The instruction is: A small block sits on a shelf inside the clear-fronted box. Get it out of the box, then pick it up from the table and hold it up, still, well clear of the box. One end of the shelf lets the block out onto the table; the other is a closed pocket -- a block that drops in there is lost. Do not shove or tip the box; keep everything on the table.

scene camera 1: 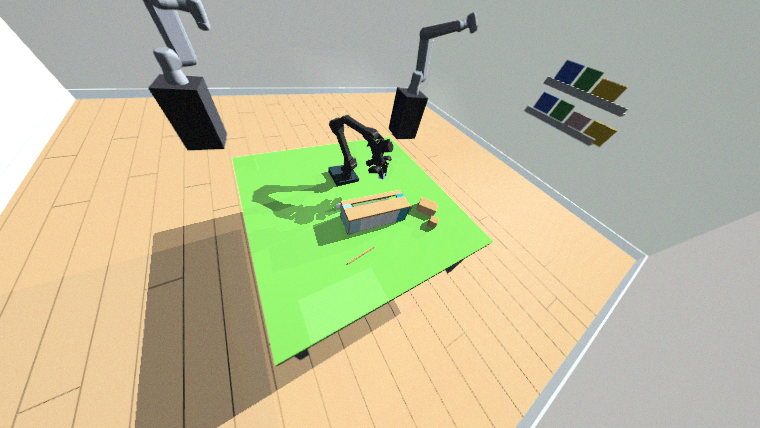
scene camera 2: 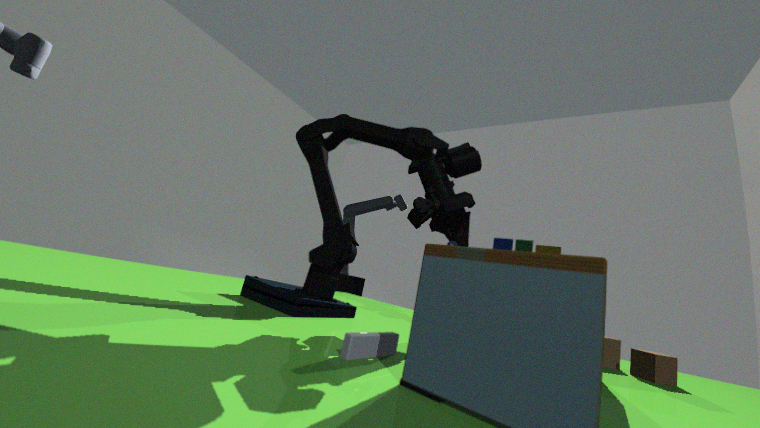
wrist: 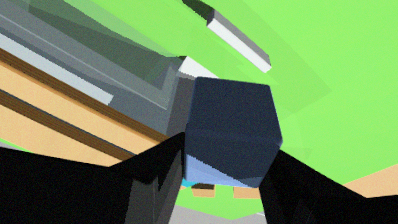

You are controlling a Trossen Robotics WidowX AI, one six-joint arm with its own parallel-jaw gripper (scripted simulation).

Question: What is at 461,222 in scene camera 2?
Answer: The gripper.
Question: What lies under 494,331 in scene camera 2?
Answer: A box.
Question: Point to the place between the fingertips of the gripper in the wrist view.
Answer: At 223,145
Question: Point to a box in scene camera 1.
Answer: At 358,214
